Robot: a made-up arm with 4 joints.
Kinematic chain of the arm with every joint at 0, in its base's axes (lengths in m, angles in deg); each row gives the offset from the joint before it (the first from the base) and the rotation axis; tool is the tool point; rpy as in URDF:
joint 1: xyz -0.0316 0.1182 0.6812 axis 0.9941 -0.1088 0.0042
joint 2: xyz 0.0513 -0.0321 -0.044 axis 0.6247 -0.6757 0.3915
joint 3: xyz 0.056 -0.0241 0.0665 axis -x
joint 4: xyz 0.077 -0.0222 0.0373 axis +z
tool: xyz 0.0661 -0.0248 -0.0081 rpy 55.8 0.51 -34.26
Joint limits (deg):
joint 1: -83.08..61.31
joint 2: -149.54..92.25
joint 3: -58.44..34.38
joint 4: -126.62..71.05
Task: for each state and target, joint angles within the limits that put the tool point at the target. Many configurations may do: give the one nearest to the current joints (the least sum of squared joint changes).
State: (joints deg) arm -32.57 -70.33 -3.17 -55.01
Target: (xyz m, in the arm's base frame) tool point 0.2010 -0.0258 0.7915
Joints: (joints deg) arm -55.94 -90.34 14.13 -18.59
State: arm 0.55 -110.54 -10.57 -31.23
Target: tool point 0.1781 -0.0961 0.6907
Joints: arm -21.21 -110.68 25.05 -8.99
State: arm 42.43 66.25 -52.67 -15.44
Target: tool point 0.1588 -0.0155 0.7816
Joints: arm 4.77 65.10 -16.50 -6.27
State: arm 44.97 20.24 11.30 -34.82
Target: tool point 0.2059 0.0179 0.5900
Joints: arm 61.31 -14.49 -11.92 -28.44
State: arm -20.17 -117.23 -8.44 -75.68
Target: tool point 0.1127 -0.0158 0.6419
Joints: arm 29.50 -115.72 -27.44 -101.12
